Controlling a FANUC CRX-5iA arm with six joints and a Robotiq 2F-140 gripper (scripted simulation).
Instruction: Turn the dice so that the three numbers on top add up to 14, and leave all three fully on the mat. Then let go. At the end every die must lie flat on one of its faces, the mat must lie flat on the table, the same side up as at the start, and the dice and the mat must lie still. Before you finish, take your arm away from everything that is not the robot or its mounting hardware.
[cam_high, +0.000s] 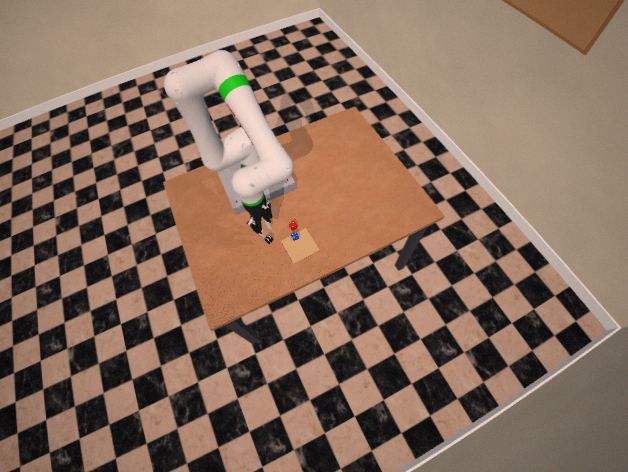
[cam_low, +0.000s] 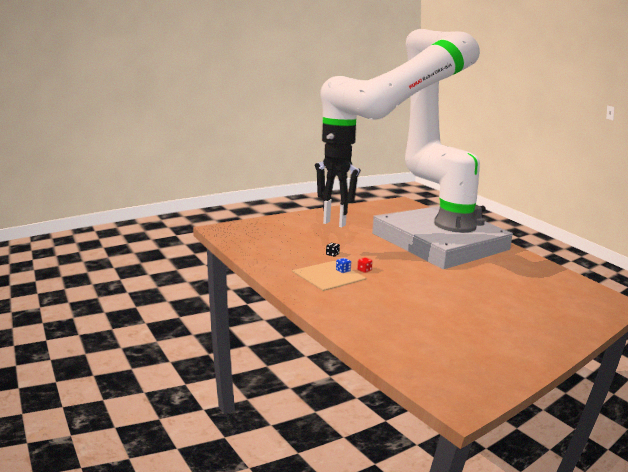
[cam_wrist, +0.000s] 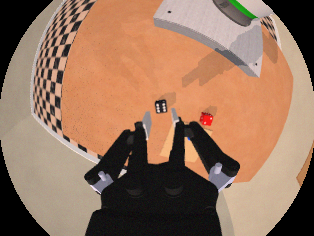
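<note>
My hand is 11 cm above the black die. Also, from my hand: blue die (6 cm ahead, 11 cm to the left, 10 cm below); tan mat (11 cm ahead, 11 cm to the left, 12 cm below); red die (14 cm to the left, 11 cm below).
</note>
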